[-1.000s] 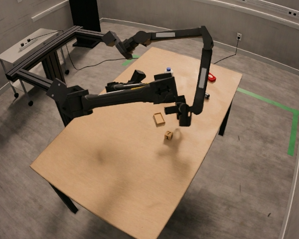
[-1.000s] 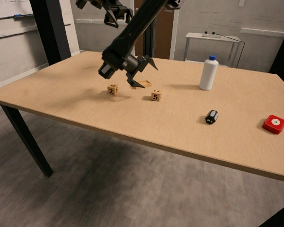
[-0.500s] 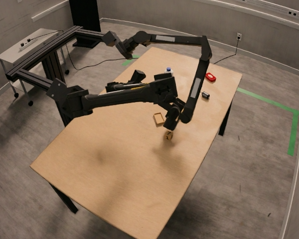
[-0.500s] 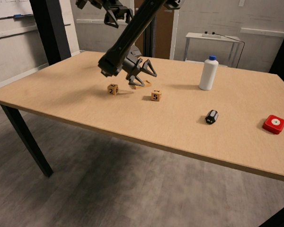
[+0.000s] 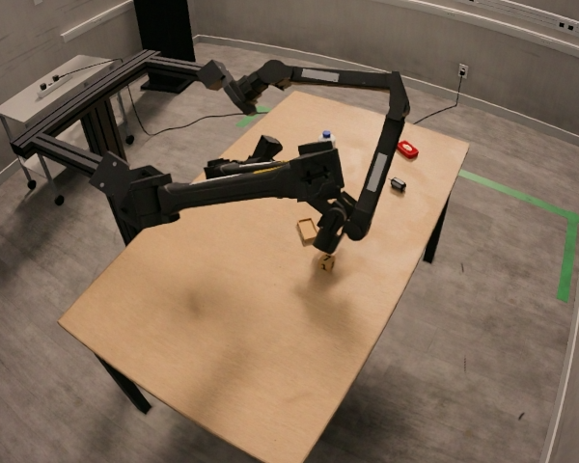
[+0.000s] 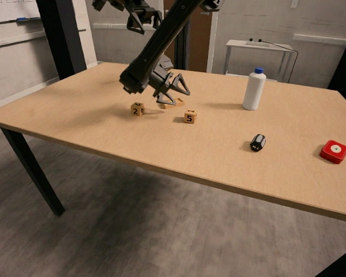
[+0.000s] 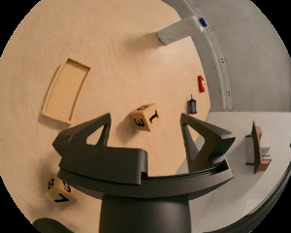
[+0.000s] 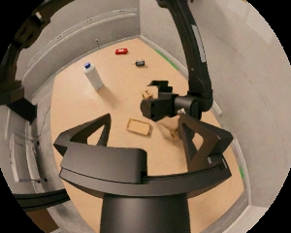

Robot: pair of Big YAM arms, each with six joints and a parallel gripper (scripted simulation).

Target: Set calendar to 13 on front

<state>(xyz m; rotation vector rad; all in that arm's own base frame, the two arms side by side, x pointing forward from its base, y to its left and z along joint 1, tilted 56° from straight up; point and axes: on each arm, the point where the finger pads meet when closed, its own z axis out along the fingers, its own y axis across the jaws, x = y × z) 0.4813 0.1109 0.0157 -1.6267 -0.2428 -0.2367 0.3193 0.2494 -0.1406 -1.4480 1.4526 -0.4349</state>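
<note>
Right now my left hand is 17 cm to the left of the wooden cube, 6 cm above it and 2 cm short of it. Also, from my left hand: wooden digit cube (6 cm below, 4 cm to the left, 3 cm ahead); then black object (28 cm to the left, 13 cm ahead, 6 cm below); then wooden tray (9 cm behind, 7 cm below, 5 cm to the right).
</note>
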